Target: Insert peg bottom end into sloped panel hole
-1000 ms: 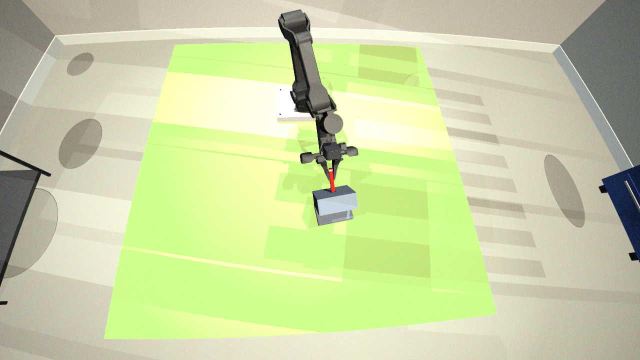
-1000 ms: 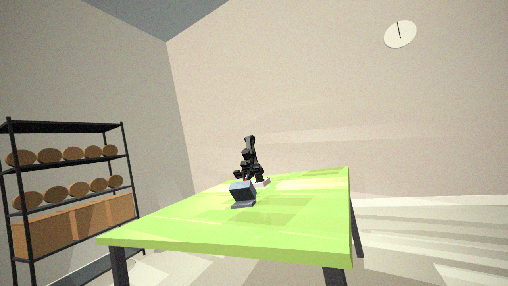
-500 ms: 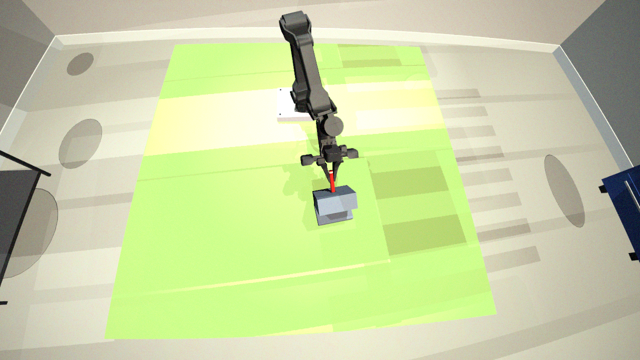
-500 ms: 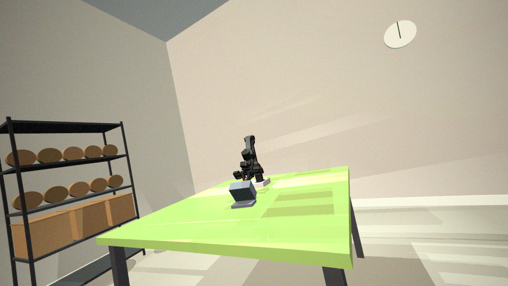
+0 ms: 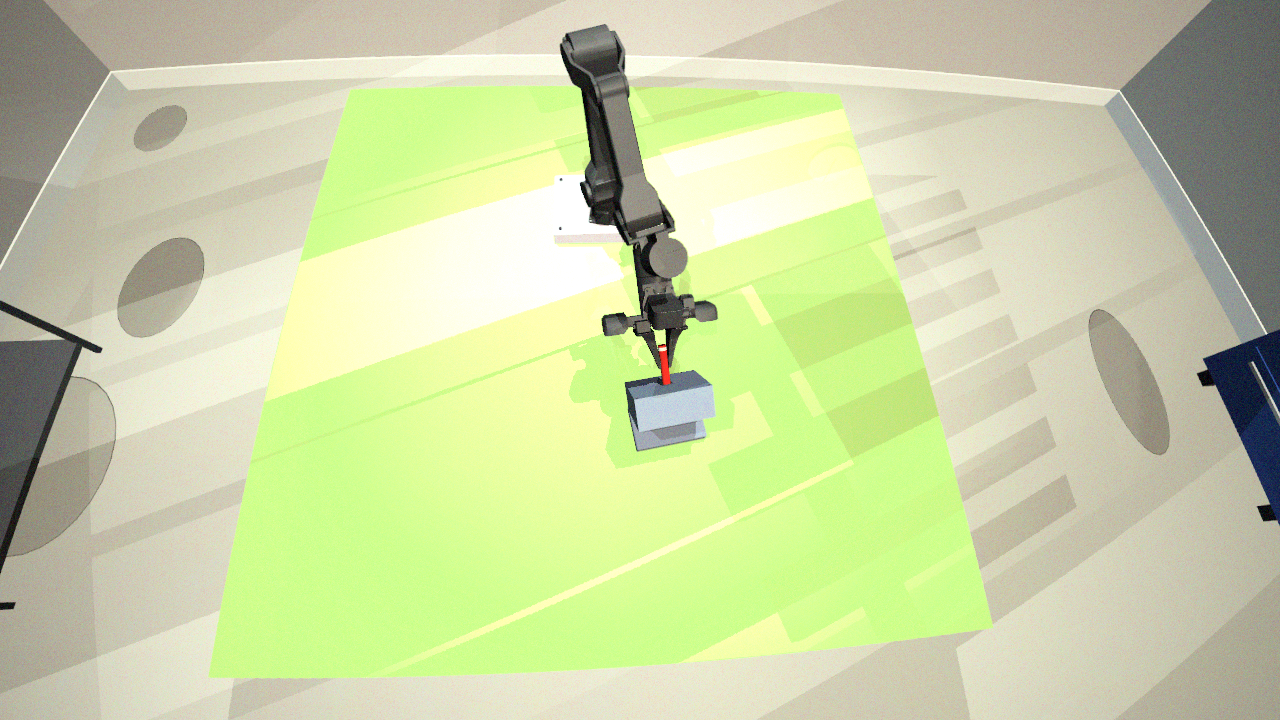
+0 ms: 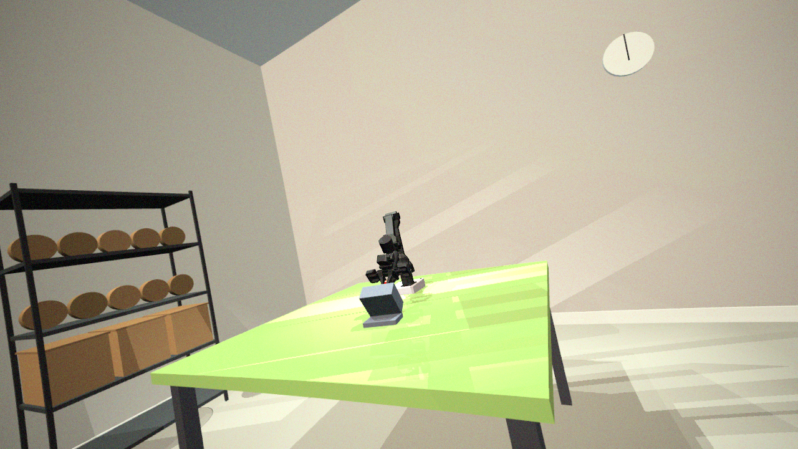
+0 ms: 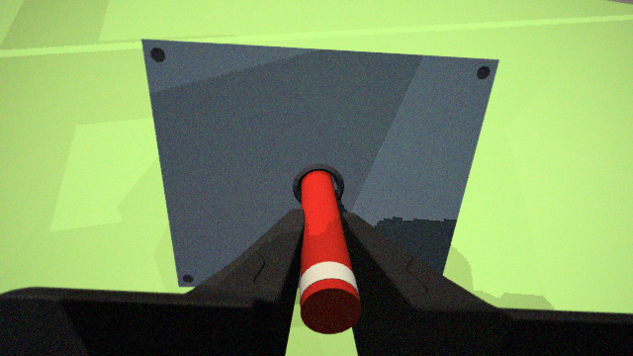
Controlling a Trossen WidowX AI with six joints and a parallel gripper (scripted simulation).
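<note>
Right now my gripper tip is 40 mm short of the grey sloped panel block, 30 mm above it and 10 mm to the right of it. From my gripper tip the other things lie so: red peg (10 mm behind, 10 mm above).
</note>
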